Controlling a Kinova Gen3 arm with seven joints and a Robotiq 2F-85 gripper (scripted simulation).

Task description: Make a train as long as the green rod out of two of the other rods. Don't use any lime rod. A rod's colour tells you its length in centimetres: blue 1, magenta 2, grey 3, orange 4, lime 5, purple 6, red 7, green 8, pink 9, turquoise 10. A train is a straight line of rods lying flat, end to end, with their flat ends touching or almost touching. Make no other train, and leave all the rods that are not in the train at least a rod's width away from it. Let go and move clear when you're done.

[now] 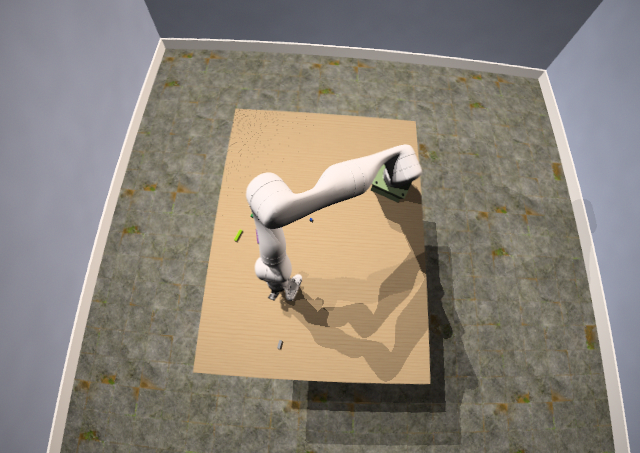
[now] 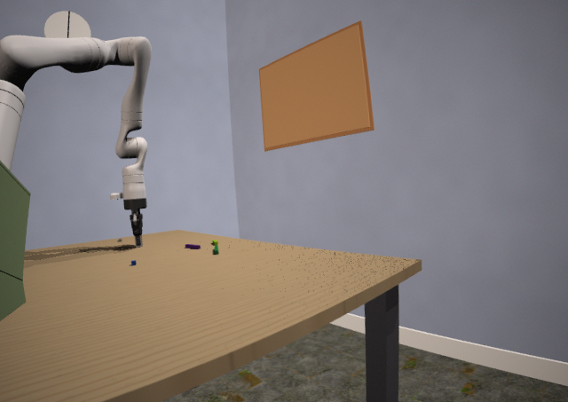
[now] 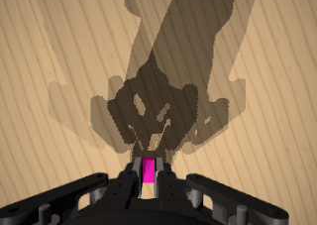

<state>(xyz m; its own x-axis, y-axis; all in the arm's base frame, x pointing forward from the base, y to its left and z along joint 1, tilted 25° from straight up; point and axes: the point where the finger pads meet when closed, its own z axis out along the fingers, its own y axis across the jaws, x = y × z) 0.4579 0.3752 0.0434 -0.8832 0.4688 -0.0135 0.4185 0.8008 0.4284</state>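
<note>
Right now my hand is 1 cm above the magenta rod. Also, from my hand: lime rod (21 cm to the right, 17 cm ahead, 1 cm below); then purple rod (20 cm to the right, 9 cm ahead, 1 cm below); then grey rod (21 cm to the left, 1 cm below).
</note>
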